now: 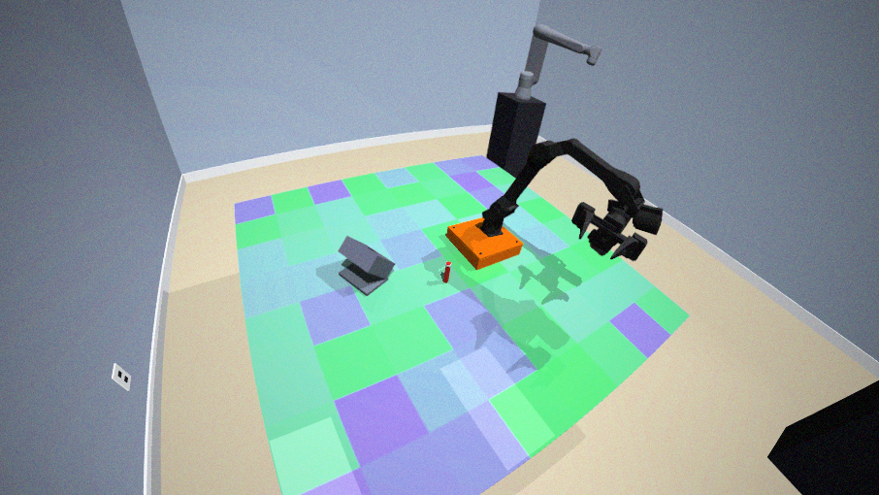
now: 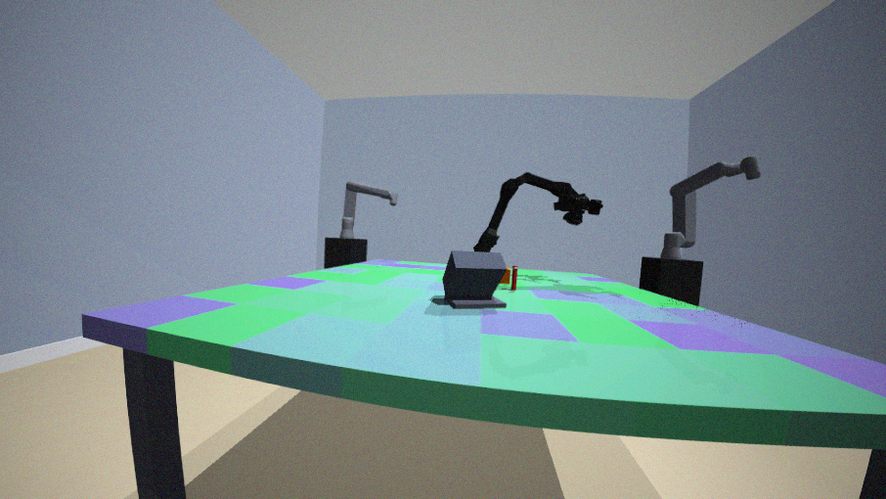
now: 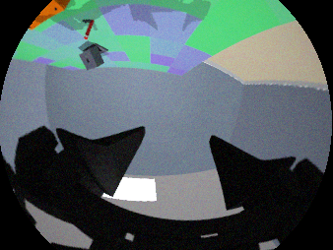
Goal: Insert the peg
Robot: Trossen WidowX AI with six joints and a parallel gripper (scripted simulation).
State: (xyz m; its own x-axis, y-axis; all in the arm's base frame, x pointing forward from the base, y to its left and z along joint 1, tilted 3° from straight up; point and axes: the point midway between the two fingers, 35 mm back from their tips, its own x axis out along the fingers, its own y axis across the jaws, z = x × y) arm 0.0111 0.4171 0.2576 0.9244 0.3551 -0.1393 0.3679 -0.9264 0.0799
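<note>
The red peg lies 29 cm to the right of my gripper tip, 26 cm below it and 20 cm ahead of it. The rest, counted from my gripper tip: dark grey sloped panel: 42 cm ahead, 40 cm to the right, 25 cm below.
</note>
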